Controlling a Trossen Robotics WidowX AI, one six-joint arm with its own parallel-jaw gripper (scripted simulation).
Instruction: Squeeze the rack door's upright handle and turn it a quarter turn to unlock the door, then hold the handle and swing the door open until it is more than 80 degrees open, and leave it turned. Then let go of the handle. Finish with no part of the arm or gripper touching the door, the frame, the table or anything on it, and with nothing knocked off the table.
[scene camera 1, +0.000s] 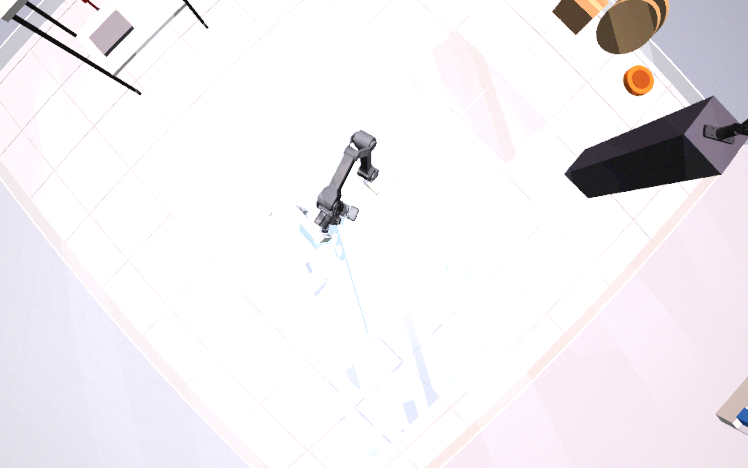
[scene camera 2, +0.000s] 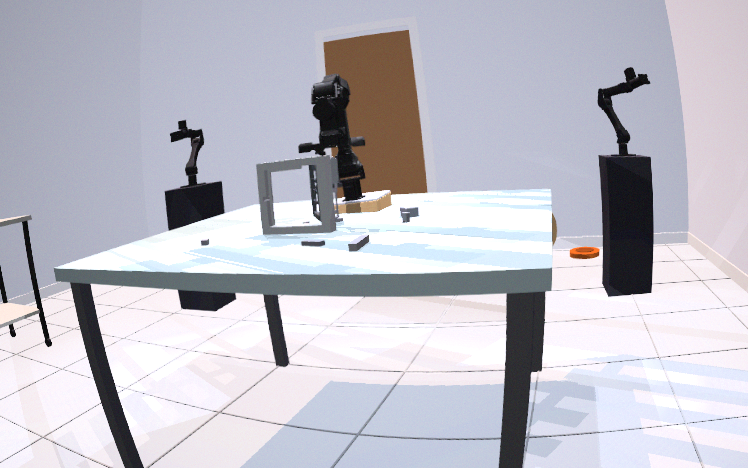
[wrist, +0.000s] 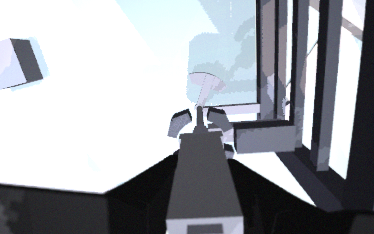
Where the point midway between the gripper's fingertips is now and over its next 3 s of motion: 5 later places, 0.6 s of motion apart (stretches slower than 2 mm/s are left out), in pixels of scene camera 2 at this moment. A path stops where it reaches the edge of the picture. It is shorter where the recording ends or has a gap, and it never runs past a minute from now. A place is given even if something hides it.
My gripper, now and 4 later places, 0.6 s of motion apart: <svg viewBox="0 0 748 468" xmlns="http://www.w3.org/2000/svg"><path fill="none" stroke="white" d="M334 174L344 173L355 172L360 172L359 168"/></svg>
